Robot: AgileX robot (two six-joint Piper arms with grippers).
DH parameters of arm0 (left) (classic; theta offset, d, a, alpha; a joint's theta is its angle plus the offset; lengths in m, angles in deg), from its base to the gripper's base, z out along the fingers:
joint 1: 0 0.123 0 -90
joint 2: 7.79 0 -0.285 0
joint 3: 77.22 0 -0.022 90
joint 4: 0 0.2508 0 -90
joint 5: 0 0 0.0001 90
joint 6: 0 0.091 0 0
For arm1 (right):
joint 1: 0 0.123 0 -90
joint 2: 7.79 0 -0.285 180
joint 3: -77.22 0 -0.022 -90
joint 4: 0 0.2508 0 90
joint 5: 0 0 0.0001 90
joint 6: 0 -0.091 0 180
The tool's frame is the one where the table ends.
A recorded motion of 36 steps. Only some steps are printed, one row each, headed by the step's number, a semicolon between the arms.
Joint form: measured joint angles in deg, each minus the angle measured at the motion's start. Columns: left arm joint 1, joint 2, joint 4, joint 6, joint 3, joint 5; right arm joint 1, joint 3, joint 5, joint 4, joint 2, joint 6.
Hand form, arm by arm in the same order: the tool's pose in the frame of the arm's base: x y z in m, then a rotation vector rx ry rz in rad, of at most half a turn. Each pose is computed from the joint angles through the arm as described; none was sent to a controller.
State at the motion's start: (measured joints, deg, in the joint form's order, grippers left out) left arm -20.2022 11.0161 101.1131 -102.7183 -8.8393 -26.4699; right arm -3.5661 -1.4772 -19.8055 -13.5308 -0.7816 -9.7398
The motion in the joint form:
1: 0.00 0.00 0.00 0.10 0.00 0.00; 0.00 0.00 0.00 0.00 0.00 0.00
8: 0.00 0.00 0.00 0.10 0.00 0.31; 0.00 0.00 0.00 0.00 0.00 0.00
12: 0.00 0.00 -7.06 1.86 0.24 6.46; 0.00 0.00 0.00 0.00 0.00 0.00
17: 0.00 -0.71 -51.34 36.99 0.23 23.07; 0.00 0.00 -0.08 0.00 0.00 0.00
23: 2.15 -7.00 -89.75 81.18 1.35 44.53; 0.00 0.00 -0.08 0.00 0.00 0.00
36: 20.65 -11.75 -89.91 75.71 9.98 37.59; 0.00 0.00 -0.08 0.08 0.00 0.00
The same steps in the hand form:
1: 0.0439 -0.0585 0.2454 0.6284 1.5264 -0.6384; 0.0526 -0.0105 0.1749 0.0646 1.8334 -0.1535
8: 0.0443 -0.0581 0.2455 0.6239 1.5265 -0.6345; 0.0526 -0.0105 0.1749 0.0646 1.8334 -0.1535
12: 0.0506 -0.0516 0.2498 0.4642 1.5188 -0.6362; 0.0526 -0.0105 0.1749 0.0646 1.8334 -0.1535
17: 0.0631 -0.0275 0.2565 0.0922 1.4959 -0.5447; 0.0526 -0.0106 0.1748 0.0649 1.8347 -0.1537
23: 0.0545 -0.0119 0.2253 0.0662 1.7414 -0.3164; 0.0526 -0.0106 0.1748 0.0649 1.8347 -0.1537
36: 0.0557 0.0039 0.1899 -0.2690 1.6625 -0.1728; 0.0526 -0.0105 0.1748 0.0658 1.8348 -0.1523

